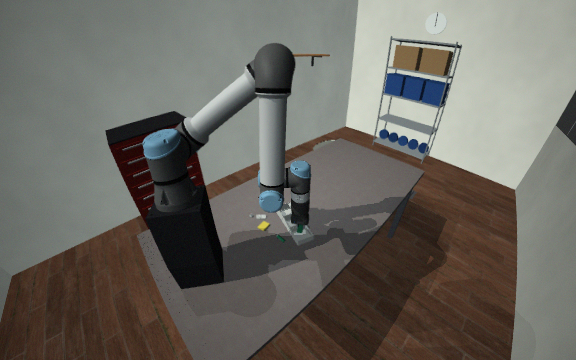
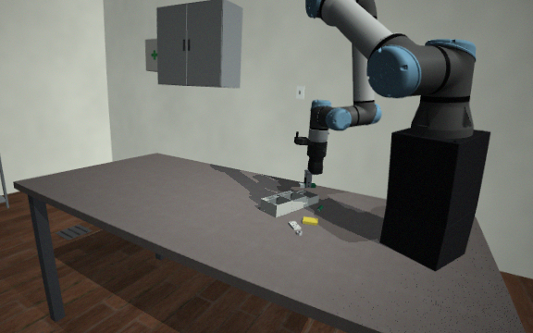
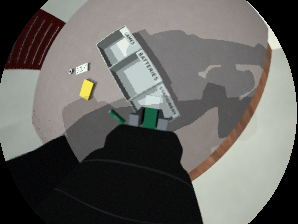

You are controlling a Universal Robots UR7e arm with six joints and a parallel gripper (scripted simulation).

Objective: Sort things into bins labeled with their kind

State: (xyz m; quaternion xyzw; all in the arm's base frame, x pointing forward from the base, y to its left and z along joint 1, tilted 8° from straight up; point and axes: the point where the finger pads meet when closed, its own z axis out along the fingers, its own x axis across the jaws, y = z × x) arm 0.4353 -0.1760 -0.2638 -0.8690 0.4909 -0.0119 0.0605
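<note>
Now: the yellow block 7 cm behind my hand, 18 cm to the left of it and 8 cm below it. The rest, counted from my hand: slim green thing: 7 cm behind, 6 cm to the left, 8 cm below.
</note>
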